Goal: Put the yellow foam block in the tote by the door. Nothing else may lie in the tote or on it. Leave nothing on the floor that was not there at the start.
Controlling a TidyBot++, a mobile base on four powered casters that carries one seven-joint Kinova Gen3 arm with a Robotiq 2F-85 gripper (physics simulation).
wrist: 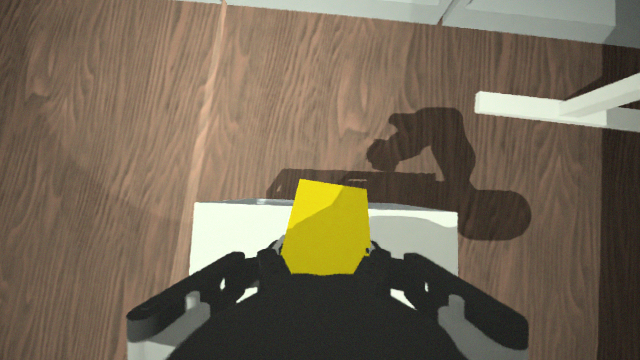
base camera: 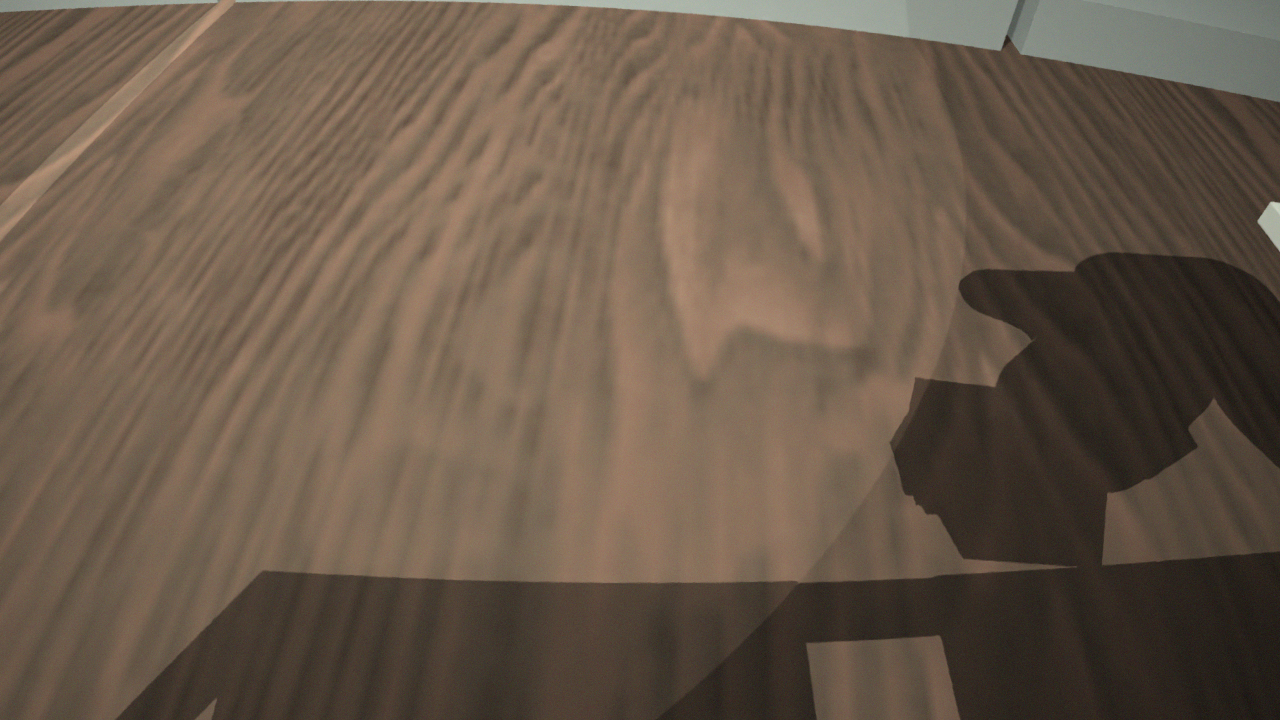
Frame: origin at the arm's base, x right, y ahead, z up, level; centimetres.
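Seen in the pictures: gripper, fingertip midpoint: [wrist: 324, 245].
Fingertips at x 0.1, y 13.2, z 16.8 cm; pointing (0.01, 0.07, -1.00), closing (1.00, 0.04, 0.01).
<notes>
Offsets run from my fingertips to a thing's top centre. "spot": to the spot under its first point. Level surfaces: height alone.
The yellow foam block @(dy +0.6, dx +0.1, dz +6.0 cm) [wrist: 327, 220] is between the fingertips of my gripper [wrist: 324, 245] in the wrist view. The gripper is shut on it, and the block's far end sticks out past the fingers. The block is held above the white top of my own base [wrist: 225, 230]. The gripper and the block do not show in the base camera view, though the arm's shadow does. The tote by the door does not show in either view.
A pale grey-white unit @(spot: dy +81.9, dx +1.8, dz -56.4 cm) [base camera: 626, 10] [wrist: 350, 11] runs along the top of both views. A white beam-like frame [wrist: 520, 106] lies at the right of the wrist view; a bit of white [base camera: 1272, 223] shows at the base view's right edge. Wooden floor @(dz -56.5 cm) [base camera: 492, 313] [wrist: 125, 125] lies between.
</notes>
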